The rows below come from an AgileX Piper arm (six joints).
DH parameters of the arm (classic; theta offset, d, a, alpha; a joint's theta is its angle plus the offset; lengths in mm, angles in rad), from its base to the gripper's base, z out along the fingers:
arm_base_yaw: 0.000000 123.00 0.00 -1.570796
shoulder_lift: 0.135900 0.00 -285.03 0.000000
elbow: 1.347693 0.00 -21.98 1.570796
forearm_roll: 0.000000 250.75 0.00 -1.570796
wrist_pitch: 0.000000 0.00 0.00 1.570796
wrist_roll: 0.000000 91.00 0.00 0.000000
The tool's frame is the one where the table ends.
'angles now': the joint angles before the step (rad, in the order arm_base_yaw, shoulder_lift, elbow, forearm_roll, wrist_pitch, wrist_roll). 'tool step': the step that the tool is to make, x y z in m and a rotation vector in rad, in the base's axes. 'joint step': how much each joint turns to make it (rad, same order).
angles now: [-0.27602, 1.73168, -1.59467, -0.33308, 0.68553, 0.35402]
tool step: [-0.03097, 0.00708, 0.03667, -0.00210, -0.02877, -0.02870]
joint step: [-0.00001, -0.10933, -0.00001, 0.00474, 0.08601, 0.00126]
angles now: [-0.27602, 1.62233, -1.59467, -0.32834, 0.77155, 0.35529]
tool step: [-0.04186, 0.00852, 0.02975, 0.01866, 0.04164, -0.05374]
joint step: [0.00000, -0.11628, -0.00001, 0.00084, 0.17027, -0.00090]
